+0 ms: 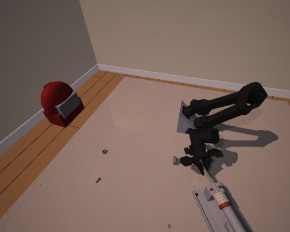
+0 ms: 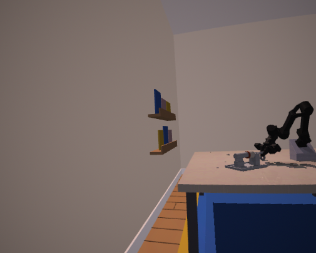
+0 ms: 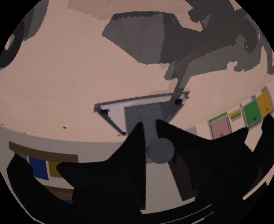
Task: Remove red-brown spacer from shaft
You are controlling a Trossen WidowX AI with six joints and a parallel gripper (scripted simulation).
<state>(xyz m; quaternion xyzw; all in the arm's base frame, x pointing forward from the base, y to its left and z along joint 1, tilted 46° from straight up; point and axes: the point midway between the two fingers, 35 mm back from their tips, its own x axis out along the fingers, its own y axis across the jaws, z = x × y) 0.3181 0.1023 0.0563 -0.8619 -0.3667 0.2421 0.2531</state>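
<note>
My gripper tip is 60 mm short of the thin grey shaft, 40 mm to the right of it and 30 mm below it. From my gripper tip the other things lie so: grey cylinder: 60 mm behind, 150 mm to the right, 30 mm below; then red-brown spacer: 120 mm ahead, 70 mm to the left, 20 mm above; then cream spacer: 90 mm ahead, 50 mm to the left, 20 mm above.
</note>
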